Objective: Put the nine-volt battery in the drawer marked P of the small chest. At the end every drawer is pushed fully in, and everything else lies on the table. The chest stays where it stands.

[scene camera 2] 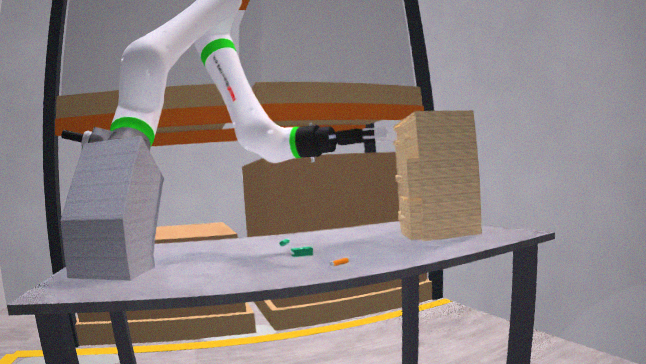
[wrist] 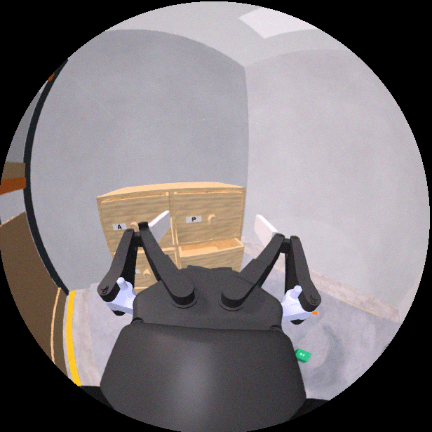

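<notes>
The nine-volt battery, a green block, lies on the table. The small wooden chest stands at the table's right end in the scene view. In the wrist view its drawer marked P is at the upper right, with a round knob, and looks closed. The drawer below it stands partly out, its inside showing. My gripper is open and empty, level with the upper drawers and in front of the chest, its fingers spread to either side of the P knob in the wrist view.
An orange cylinder and a small green cylinder lie on the table near the battery. Drawer A is left of P, partly behind a finger. The grey robot pedestal stands at the table's left end.
</notes>
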